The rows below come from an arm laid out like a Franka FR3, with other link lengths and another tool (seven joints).
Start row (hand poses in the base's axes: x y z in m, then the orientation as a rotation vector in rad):
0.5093 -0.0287 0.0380 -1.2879 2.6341 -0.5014
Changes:
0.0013 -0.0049 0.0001 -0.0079 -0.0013 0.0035
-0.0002 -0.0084 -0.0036 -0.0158 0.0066 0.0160
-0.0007 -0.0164 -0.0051 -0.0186 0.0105 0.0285
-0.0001 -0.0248 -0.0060 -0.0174 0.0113 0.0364
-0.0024 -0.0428 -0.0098 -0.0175 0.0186 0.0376
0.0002 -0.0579 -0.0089 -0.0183 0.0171 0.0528
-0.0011 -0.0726 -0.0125 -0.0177 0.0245 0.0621
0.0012 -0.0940 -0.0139 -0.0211 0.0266 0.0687
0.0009 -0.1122 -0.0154 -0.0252 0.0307 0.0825
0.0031 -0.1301 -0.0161 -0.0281 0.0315 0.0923
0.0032 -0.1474 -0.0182 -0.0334 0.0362 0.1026
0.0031 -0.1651 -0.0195 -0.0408 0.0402 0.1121
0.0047 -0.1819 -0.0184 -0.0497 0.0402 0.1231
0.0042 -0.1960 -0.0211 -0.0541 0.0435 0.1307
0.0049 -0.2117 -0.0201 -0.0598 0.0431 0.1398
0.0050 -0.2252 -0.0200 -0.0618 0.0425 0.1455
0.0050 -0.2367 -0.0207 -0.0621 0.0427 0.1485
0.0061 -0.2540 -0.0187 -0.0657 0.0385 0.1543
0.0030 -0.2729 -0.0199 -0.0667 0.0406 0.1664
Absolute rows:
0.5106 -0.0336 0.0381 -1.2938 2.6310 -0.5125
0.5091 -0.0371 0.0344 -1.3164 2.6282 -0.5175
0.5086 -0.0451 0.0329 -1.3351 2.6217 -0.5174
0.5092 -0.0535 0.0320 -1.3451 2.6159 -0.5141
0.5069 -0.0715 0.0282 -1.3510 2.6208 -0.5103
0.5095 -0.0866 0.0291 -1.3692 2.6075 -0.5098
0.5082 -0.1013 0.0255 -1.3850 2.6057 -0.5037
0.5105 -0.1227 0.0241 -1.3954 2.6022 -0.5063
0.5102 -0.1409 0.0226 -1.4162 2.5944 -0.5077
0.5124 -0.1588 0.0219 -1.4296 2.5870 -0.5097
0.5125 -0.1761 0.0198 -1.4467 2.5824 -0.5130
0.5124 -0.1938 0.0185 -1.4630 2.5779 -0.5196
0.5140 -0.2106 0.0196 -1.4791 2.5690 -0.5302
0.5135 -0.2247 0.0169 -1.4917 2.5652 -0.5333
0.5142 -0.2404 0.0179 -1.5042 2.5573 -0.5399
0.5143 -0.2539 0.0180 -1.5113 2.5519 -0.5421
0.5143 -0.2654 0.0173 -1.5152 2.5495 -0.5419
0.5154 -0.2827 0.0193 -1.5206 2.5413 -0.5480
0.5123 -0.3016 0.0181 -1.5367 2.5323 -0.5463

